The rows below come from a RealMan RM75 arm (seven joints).
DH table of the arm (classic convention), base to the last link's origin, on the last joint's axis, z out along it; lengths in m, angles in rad. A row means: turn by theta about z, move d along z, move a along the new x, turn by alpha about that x. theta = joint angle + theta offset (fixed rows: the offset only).
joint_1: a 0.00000; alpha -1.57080; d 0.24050; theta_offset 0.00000
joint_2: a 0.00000; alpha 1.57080; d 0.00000; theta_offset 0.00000
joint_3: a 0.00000; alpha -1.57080; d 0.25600; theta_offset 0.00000
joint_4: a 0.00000; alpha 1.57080; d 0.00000; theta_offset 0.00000
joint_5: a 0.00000; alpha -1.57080; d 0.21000; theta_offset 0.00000
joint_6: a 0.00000; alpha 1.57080; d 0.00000; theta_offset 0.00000
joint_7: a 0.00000; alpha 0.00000; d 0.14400; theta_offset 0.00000
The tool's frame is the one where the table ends.
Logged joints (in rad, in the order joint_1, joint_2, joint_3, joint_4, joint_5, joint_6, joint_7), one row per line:
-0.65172 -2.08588 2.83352 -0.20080 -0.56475 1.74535 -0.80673
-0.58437 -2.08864 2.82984 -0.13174 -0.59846 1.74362 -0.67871
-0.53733 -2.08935 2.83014 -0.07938 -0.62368 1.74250 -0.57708
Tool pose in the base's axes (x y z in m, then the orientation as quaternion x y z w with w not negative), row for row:
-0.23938 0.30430 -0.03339 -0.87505 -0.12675 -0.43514 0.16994
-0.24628 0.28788 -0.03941 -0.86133 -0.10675 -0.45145 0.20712
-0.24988 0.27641 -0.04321 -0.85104 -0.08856 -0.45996 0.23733
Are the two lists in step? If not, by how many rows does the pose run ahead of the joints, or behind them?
They are in step.
